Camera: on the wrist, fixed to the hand. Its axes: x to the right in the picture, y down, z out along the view.
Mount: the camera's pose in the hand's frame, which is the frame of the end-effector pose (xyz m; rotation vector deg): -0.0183 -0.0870 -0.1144 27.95 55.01 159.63
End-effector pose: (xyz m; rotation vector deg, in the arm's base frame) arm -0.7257 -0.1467 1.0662 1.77 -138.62 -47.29
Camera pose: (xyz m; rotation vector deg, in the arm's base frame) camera -0.6635 -0.2767 1.0809 -92.48 -5.14 52.58
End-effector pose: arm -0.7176 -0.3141 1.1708 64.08 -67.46 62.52
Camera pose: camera -0.6192 -0.2121 1.1407 73.59 34.18 -119.64
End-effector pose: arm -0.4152 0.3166 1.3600 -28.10 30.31 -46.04
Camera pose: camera -0.5425 0.2549 1.3288 70.02 65.74 95.47
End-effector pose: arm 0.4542 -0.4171 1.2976 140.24 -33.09 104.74
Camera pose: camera 0.3717 -0.3032 1.3326 39.31 85.24 -45.30
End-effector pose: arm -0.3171 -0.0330 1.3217 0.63 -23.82 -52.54
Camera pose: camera -0.3532 -0.0912 1.1941 13.43 25.73 111.00
